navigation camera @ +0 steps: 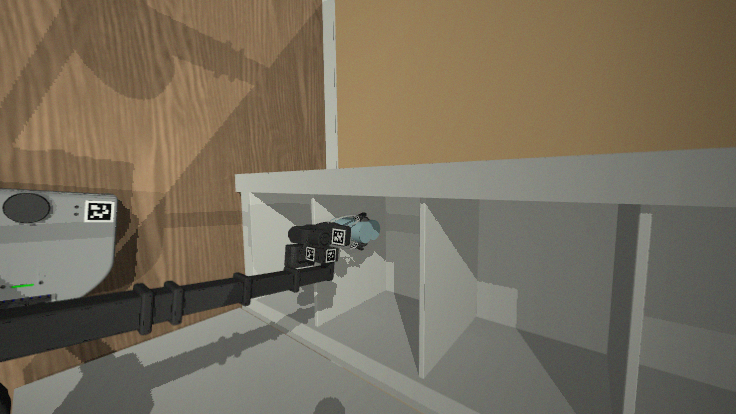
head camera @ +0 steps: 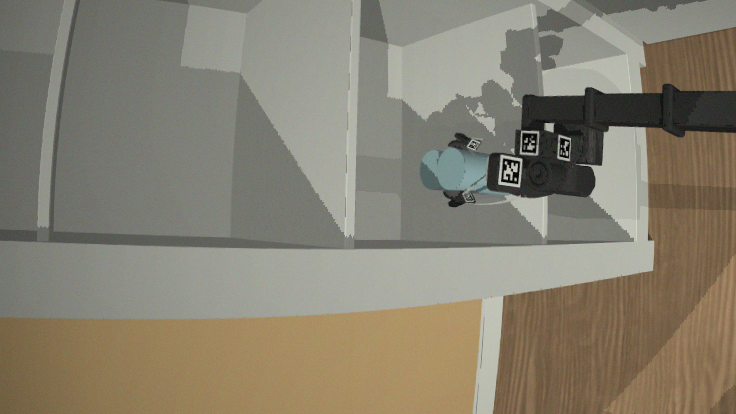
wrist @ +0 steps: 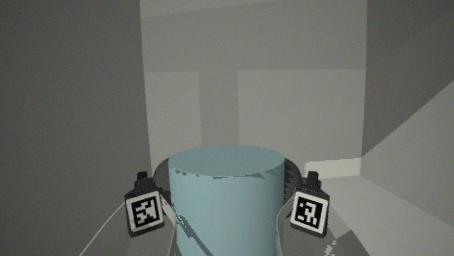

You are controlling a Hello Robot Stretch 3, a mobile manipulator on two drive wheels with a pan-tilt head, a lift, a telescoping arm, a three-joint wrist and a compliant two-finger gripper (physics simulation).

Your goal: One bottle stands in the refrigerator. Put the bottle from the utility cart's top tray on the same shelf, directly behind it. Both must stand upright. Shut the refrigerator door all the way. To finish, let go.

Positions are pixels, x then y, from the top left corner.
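Scene:
My gripper is there in the navigation camera view (366, 231). The head camera view shows my gripper too, and so does the wrist view. On my gripper, (head camera: 474, 143) and (wrist: 311, 212) are the same spot.

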